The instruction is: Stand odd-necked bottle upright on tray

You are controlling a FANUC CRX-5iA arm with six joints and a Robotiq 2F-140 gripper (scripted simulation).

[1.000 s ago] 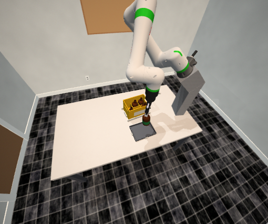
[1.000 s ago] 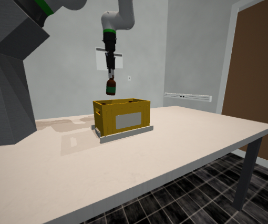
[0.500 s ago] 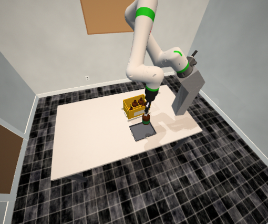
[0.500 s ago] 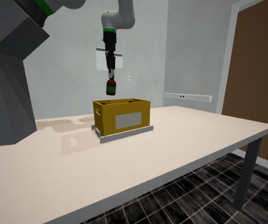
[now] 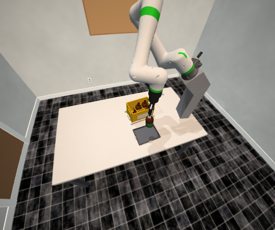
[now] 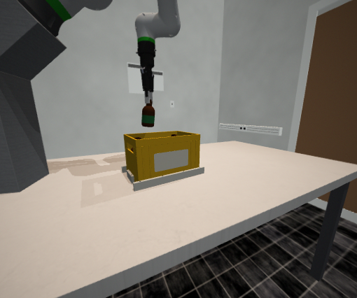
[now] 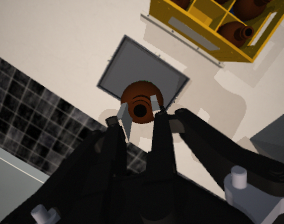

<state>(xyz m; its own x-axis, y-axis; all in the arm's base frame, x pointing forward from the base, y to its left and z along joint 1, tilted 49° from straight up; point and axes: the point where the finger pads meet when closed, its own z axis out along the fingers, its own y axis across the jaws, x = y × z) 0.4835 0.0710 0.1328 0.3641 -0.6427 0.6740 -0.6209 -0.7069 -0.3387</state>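
Right now my hand is 80 mm above the brown bottle. Round my hand: crate: 120 mm behind, 250 mm to the right, 270 mm below; dark grey tray: 10 mm to the left, 340 mm below.
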